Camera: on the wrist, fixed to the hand. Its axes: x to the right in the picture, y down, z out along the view.
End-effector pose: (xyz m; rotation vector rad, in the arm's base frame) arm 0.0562 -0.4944 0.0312 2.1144 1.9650 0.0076
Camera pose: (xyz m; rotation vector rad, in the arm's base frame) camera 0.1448 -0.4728 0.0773 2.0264 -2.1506 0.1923
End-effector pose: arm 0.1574 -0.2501 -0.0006 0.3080 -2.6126 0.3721
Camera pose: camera 0.1268 -0.1544 0.0184 2.5790 0.4360 -0.5655
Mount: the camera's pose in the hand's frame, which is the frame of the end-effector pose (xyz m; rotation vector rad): 0.0213 0.0944 -0.0330 -0.0756 -0.3342 3.0858
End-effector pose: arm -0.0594 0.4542 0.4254 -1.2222 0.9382 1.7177
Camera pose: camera -0.1379 0.3913 0.4073 -0.9666 -0.9758 -1.0859
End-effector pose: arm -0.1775 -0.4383 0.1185 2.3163 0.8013 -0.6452
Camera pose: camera -0.0912 -0.4685 0.1642 0.7495 -2.3547 0.5468
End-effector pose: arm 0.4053 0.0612 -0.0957 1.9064 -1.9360 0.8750
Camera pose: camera 0.3046 0.0584 -0.0781 1.6169 1.7881 -0.1557
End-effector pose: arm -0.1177 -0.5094 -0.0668 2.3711 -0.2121 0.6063
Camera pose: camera -0.1398 -0.5597 0.0194 0.1312 2.6303 -0.6618
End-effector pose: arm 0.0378 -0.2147 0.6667 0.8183 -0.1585 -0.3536
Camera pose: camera 0.0899 -0.1405 0.7140 -0.3070 -1.3700 2.3808
